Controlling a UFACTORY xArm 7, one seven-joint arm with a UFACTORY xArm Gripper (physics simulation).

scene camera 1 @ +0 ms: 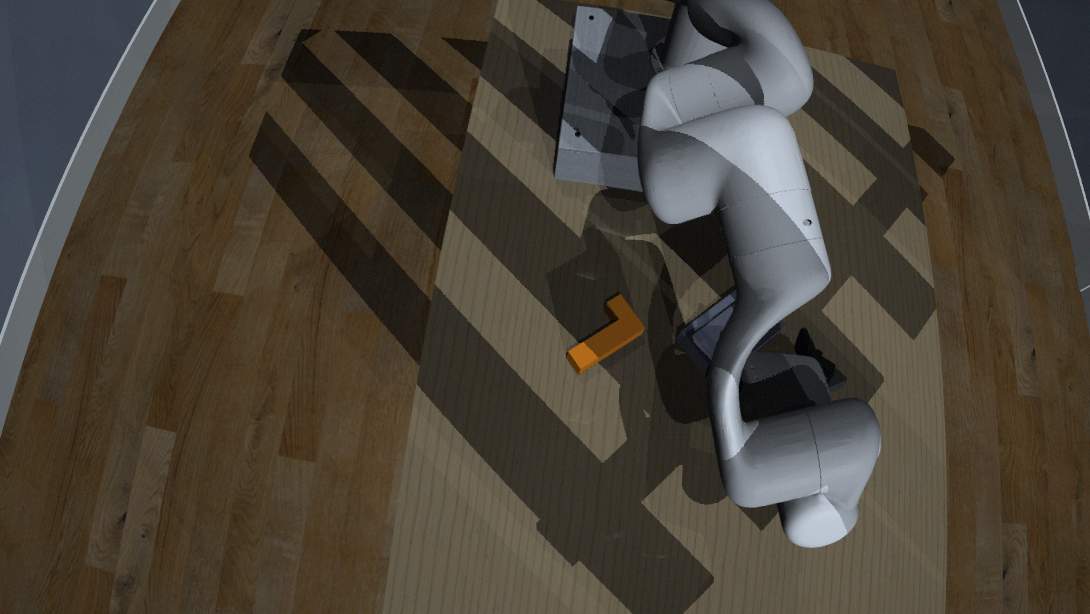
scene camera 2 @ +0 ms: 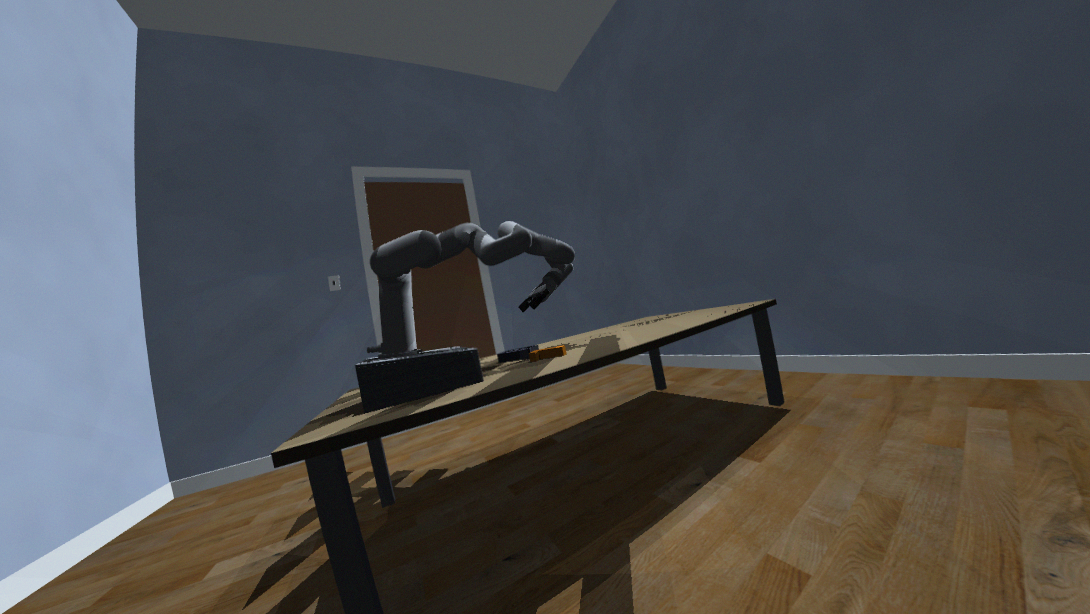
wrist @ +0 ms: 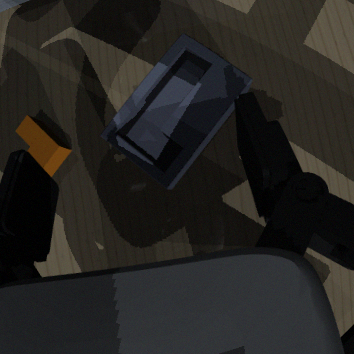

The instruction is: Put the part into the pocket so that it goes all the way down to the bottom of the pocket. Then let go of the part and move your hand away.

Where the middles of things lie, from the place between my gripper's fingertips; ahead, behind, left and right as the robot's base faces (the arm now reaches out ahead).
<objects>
The orange L-shaped part (scene camera 1: 626, 326) is 170 mm to the right of my hand, 170 mm below it and 30 mm behind it.
</objects>
